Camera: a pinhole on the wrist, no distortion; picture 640 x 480 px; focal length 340.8 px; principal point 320.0 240.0 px. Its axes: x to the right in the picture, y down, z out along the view. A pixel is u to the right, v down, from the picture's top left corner.
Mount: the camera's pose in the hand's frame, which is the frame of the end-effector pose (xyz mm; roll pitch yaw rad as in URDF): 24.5 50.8 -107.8 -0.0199 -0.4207 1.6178
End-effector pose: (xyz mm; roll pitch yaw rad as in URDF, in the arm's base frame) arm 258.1 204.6 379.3 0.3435 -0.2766 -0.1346
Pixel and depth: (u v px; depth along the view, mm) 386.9 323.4 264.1
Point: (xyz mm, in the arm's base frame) 171.2 152.5 502.5
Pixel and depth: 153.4 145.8 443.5
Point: 332.2 -184.3 507.9
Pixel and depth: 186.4 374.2 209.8
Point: 187.4 90.1 371.7
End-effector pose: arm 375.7 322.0 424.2 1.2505 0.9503 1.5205
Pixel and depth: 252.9 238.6 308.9
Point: 556.0 266.4 356.4
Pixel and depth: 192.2 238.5 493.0
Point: 720.9 146.1 269.0
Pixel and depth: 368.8 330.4 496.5
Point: 755.3 262.5 531.1
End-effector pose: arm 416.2 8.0 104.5 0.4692 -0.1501 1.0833
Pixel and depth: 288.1 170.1 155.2
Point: 472.3 39.4 127.1
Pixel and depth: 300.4 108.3 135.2
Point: 464.1 67.4 123.5
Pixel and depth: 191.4 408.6 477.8
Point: 666.7 -366.8 152.5
